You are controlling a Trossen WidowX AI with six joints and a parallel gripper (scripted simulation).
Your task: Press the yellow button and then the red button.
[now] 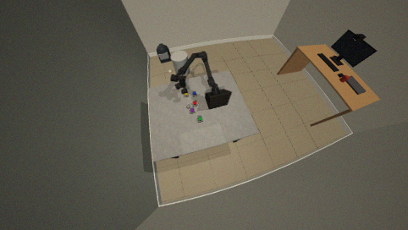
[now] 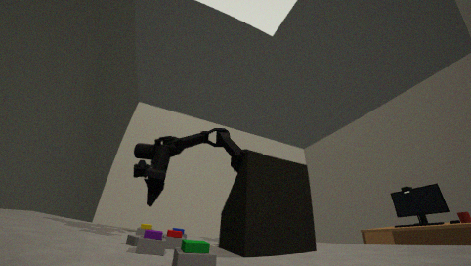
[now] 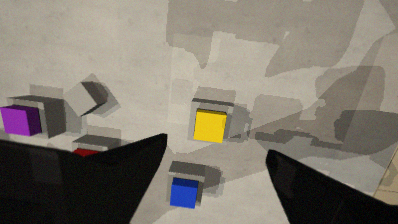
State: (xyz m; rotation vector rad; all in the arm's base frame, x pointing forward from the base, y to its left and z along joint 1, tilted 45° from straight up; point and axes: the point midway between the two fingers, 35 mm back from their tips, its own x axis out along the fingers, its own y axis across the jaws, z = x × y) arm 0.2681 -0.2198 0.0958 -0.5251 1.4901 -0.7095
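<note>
The yellow button lies 1 cm behind my gripper tip and 6 cm below it. From my gripper tip the other things lie so: red button (6 cm behind, 16 cm to the left, 6 cm below); grey block (1 cm ahead, 16 cm to the left, 8 cm below); blue button (10 cm behind, 3 cm to the left, 6 cm below).
</note>
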